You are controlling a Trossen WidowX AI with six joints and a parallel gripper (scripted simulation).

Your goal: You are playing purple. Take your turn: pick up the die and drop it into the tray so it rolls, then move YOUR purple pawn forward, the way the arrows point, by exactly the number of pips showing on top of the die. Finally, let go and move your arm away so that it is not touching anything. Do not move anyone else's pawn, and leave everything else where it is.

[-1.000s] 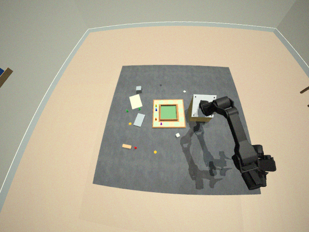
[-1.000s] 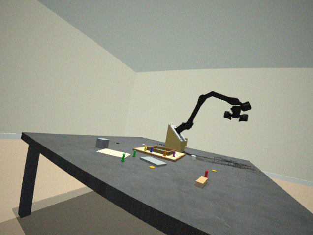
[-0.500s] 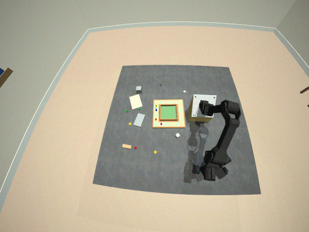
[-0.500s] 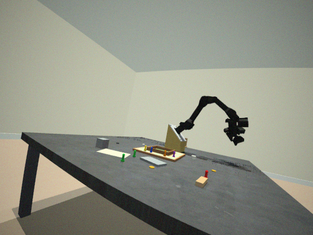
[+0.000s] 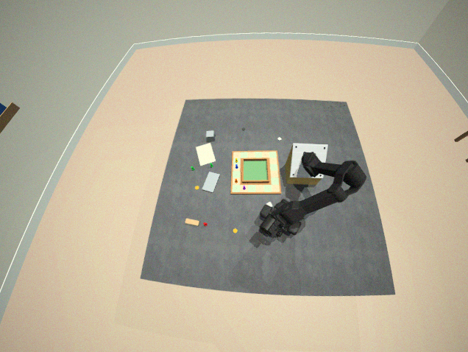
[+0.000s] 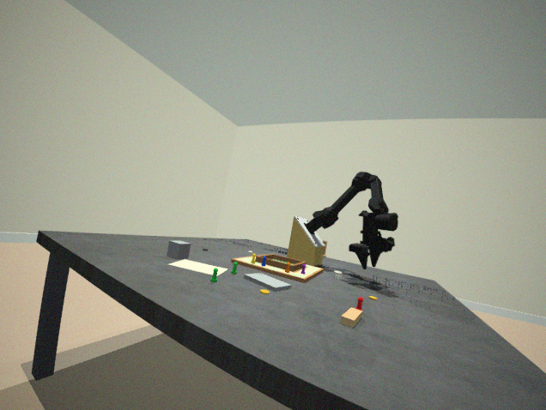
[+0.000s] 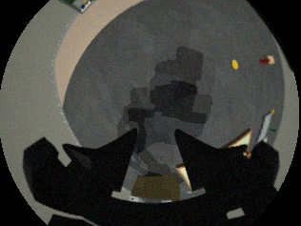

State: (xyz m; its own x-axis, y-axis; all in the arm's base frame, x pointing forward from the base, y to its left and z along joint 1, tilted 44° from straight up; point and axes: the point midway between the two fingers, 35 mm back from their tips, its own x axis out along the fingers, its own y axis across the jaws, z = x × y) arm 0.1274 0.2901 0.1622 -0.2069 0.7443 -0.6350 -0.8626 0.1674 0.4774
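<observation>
My gripper tip is now 50 mm short of the white die, 110 mm to the left of it and 50 mm above it. The rest, counted from my gripper tip: orange pawn (250 mm ahead, 230 mm to the right, 30 mm below); red pawn (390 mm ahead, 30 mm to the left, 40 mm below); purple pawn (200 mm ahead, 190 mm to the right, 30 mm below).
</observation>
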